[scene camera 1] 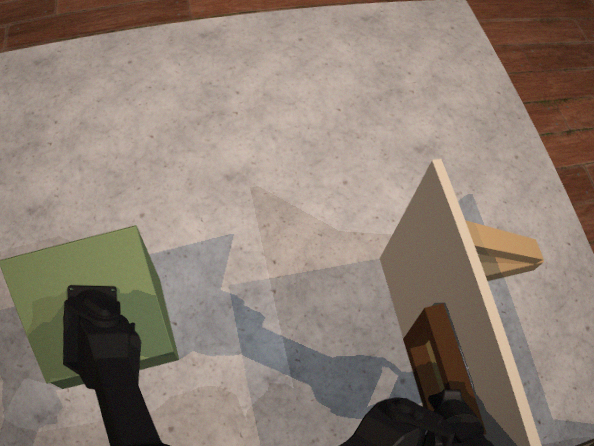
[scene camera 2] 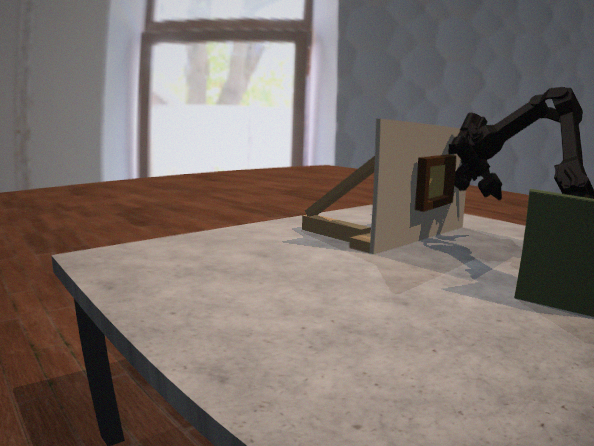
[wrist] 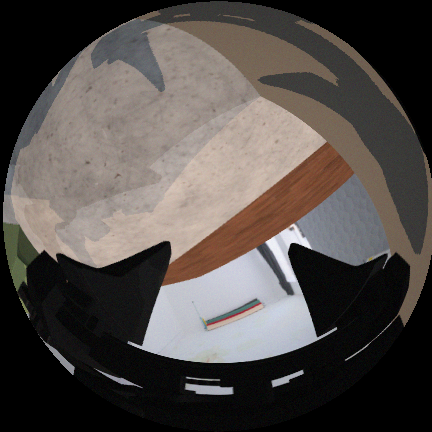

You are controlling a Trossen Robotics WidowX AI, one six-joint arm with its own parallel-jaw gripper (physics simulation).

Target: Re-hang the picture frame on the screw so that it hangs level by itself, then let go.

Scene:
dark brown picture frame: scene camera 1; scene camera 2; not seen in the wrist view (out of frame)
same spot on dark brown picture frame: (scene camera 1: 437, 362) = (scene camera 2: 439, 163)

